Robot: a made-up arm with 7 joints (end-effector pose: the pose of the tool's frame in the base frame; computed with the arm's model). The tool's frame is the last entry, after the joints.
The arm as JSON. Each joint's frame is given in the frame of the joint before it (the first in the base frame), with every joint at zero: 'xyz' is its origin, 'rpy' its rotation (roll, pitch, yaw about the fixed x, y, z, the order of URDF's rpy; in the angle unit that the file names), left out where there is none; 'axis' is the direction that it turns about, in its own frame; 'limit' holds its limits. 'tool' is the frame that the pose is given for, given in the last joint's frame.
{
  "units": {
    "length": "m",
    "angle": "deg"
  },
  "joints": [
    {
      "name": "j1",
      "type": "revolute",
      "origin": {
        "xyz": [
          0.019,
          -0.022,
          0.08
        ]
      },
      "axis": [
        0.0,
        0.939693,
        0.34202
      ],
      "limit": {
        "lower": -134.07,
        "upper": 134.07
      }
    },
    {
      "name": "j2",
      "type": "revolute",
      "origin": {
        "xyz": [
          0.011,
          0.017,
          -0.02
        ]
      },
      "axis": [
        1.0,
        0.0,
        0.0
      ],
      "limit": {
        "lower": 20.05,
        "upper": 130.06
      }
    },
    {
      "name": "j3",
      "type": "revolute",
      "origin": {
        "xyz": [
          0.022,
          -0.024,
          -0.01
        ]
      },
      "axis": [
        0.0,
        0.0,
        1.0
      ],
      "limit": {
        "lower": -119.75,
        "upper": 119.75
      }
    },
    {
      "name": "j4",
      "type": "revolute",
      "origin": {
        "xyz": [
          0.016,
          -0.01,
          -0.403
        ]
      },
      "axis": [
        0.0,
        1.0,
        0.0
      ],
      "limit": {
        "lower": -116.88,
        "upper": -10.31
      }
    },
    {
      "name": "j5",
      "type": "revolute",
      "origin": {
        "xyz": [
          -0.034,
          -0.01,
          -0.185
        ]
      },
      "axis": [
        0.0,
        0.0,
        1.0
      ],
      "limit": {
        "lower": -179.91,
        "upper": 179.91
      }
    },
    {
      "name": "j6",
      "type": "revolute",
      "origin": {
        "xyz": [
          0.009,
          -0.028,
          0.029
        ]
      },
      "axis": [
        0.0,
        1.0,
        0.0
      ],
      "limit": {
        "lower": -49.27,
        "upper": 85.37
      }
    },
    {
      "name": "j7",
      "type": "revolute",
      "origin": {
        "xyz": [
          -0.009,
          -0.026,
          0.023
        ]
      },
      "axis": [
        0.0,
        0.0,
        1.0
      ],
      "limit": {
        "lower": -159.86,
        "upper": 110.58
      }
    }
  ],
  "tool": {
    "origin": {
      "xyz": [
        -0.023,
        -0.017,
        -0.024
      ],
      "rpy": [
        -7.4,
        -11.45,
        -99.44
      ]
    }
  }
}
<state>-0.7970 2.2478 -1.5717 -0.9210 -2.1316 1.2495 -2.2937</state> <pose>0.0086 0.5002 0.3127 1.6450 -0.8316 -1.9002</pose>
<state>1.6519 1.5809 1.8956 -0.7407 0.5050 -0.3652 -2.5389</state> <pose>-0.0969 0.5008 0.2440 0.0268 -2.5808 0.6420</pose>
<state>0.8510 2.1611 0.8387 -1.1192 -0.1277 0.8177 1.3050</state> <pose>0.2374 0.4789 0.1781 1.9878 0.1952 -0.9677</pose>
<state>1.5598 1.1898 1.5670 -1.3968 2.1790 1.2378 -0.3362</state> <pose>-0.1960 0.3576 0.1933 0.3710 -0.5746 -1.2313</pose>
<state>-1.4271 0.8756 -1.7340 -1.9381 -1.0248 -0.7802 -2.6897</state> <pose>0.4807 0.0593 -0.0057 -0.9982 -0.2423 -2.1569</pose>
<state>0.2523 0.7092 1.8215 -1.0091 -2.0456 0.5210 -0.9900</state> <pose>-0.1185 0.3920 -0.2880 -0.9899 2.1425 -1.1360</pose>
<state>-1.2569 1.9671 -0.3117 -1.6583 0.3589 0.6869 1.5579</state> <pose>0.2317 0.3230 0.3270 1.7605 -1.5508 -0.6962</pose>
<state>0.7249 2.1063 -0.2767 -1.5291 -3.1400 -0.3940 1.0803</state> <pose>0.2137 0.4485 0.1378 0.4881 -1.1514 0.5702</pose>
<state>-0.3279 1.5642 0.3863 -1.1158 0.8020 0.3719 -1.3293</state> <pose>0.2635 0.4678 0.0957 1.8344 1.0602 -1.8222</pose>
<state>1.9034 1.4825 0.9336 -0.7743 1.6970 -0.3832 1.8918</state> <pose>-0.1543 0.4699 0.1984 1.3520 -1.2139 0.2640</pose>
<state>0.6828 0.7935 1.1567 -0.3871 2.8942 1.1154 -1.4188</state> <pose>-0.2673 0.3668 -0.2218 1.3015 -1.0282 -0.3915</pose>
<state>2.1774 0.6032 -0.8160 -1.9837 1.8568 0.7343 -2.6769</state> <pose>-0.3992 -0.0998 0.1715 -0.5964 -1.3409 -1.9766</pose>
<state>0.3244 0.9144 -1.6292 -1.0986 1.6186 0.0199 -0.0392</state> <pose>-0.1596 0.2233 -0.3384 -0.7059 0.0478 -1.5528</pose>
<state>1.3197 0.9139 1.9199 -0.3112 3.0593 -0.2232 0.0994</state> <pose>-0.4739 0.3155 0.1070 2.0224 -1.4897 1.8556</pose>
